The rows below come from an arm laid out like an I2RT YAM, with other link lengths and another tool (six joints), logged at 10 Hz.
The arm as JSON. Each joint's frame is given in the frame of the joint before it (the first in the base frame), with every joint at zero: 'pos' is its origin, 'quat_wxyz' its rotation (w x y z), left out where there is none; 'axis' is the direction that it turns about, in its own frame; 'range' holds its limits. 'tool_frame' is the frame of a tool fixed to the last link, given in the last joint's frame.
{
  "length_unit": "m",
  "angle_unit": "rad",
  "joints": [
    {
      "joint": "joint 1",
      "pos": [
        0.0,
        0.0,
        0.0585
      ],
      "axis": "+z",
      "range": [
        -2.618,
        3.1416
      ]
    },
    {
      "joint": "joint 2",
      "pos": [
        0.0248,
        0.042,
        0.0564
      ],
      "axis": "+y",
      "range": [
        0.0,
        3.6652
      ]
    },
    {
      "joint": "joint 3",
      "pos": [
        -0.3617,
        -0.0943,
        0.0
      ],
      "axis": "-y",
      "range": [
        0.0,
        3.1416
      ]
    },
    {
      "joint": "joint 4",
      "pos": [
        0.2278,
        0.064,
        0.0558
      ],
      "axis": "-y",
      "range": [
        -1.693,
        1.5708
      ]
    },
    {
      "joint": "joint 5",
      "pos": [
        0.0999,
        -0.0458,
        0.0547
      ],
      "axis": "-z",
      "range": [
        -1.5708,
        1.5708
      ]
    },
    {
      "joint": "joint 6",
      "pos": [
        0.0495,
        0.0,
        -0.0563
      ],
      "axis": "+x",
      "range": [
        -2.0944,
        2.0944
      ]
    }
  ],
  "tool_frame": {
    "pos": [
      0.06,
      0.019,
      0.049
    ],
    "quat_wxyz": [
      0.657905,
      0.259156,
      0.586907,
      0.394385
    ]
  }
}
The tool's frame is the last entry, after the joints.
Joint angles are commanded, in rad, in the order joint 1, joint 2, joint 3, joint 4, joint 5, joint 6. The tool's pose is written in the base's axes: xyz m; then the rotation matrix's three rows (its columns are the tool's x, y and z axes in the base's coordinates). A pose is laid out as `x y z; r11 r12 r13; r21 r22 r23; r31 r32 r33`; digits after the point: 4 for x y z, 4 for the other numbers.
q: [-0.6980, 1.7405, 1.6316, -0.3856, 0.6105, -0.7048]
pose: 0.3603 -0.3792 0.4202; -0.1146 0.9139 0.3894; 0.3732 0.4029 -0.8357; -0.9206 0.0496 -0.3872
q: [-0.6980, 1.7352, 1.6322, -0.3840, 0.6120, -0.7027]
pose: 0.3590 -0.3785 0.4235; -0.1071 0.9144 0.3904; 0.3689 0.4012 -0.8384; -0.9233 0.0542 -0.3803
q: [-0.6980, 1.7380, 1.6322, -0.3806, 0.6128, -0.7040]
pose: 0.3598 -0.3792 0.4227; -0.1079 0.9145 0.3899; 0.3681 0.4011 -0.8389; -0.9235 0.0529 -0.3799
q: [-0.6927, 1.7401, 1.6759, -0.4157, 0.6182, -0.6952]
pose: 0.3611 -0.3777 0.4340; -0.0964 0.9150 0.3918; 0.3642 0.3987 -0.8416; -0.9263 0.0616 -0.3717
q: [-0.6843, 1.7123, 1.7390, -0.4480, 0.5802, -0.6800]
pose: 0.3595 -0.3655 0.4687; -0.0446 0.8934 0.4471; 0.3418 0.4342 -0.8334; -0.9387 0.1157 -0.3248
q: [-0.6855, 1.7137, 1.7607, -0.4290, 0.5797, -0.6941]
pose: 0.3605 -0.3667 0.4808; -0.0292 0.8896 0.4558; 0.3151 0.4410 -0.8404; -0.9486 0.1191 -0.2931
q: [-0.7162, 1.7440, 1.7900, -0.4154, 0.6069, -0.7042]
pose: 0.3554 -0.3870 0.4812; -0.0188 0.9124 0.4088; 0.2991 0.3953 -0.8685; -0.9540 0.1060 -0.2804
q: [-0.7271, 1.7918, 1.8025, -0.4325, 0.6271, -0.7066]
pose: 0.3612 -0.4029 0.4590; -0.0541 0.9276 0.3697; 0.3271 0.3663 -0.8711; -0.9434 0.0738 -0.3232
